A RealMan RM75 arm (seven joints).
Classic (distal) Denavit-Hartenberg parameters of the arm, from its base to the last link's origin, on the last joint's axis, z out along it. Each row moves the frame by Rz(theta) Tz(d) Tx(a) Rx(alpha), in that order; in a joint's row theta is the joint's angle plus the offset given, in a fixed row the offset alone. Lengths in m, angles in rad.
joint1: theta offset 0  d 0.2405  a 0  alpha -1.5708
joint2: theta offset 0  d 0  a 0  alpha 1.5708
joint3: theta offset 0  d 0.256  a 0  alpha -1.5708
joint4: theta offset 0  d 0  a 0  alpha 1.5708
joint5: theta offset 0  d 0.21  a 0  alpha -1.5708
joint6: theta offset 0  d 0  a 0  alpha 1.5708
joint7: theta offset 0  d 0.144  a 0  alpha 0
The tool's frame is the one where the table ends.
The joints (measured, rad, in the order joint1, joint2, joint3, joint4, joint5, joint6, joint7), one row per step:
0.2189, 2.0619, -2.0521, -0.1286, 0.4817, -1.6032, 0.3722
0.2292, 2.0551, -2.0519, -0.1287, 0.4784, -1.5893, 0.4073
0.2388, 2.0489, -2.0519, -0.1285, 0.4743, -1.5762, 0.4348
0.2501, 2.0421, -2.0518, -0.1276, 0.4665, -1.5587, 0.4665
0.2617, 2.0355, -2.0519, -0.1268, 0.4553, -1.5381, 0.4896
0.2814, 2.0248, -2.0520, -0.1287, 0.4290, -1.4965, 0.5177
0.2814, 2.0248, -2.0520, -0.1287, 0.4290, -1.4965, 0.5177
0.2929, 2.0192, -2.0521, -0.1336, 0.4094, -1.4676, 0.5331
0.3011, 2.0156, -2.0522, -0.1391, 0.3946, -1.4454, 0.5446
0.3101, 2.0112, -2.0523, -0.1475, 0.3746, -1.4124, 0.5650
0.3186, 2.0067, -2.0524, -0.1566, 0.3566, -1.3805, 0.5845
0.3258, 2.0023, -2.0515, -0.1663, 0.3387, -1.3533, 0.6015
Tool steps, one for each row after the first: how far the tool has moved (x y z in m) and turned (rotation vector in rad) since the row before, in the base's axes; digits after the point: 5 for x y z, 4 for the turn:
0.00023, 0.00444, 0.00122, -0.0198, 0.0238, 0.0025
0.00014, 0.00408, 0.00095, -0.0178, 0.0168, 0.0019
0.00020, 0.00474, 0.00045, -0.0241, 0.0179, 0.0008
0.00015, 0.00488, -0.00027, -0.0253, 0.0082, -0.0006
-0.00030, 0.00865, -0.00200, -0.0465, 0.0011, -0.0022
0.00000, 0.00000, 0.00000, 0.0000, 0.0000, 0.0000
-0.00090, 0.00543, -0.00230, -0.0310, -0.0009, -0.0009
-0.00106, 0.00405, -0.00203, -0.0230, 0.0001, -0.0004
-0.00081, 0.00486, -0.00312, -0.0334, 0.0041, -0.0054
-0.00082, 0.00469, -0.00272, -0.0303, 0.0037, -0.0058
-0.00113, 0.00412, -0.00225, -0.0260, 0.0025, -0.0031

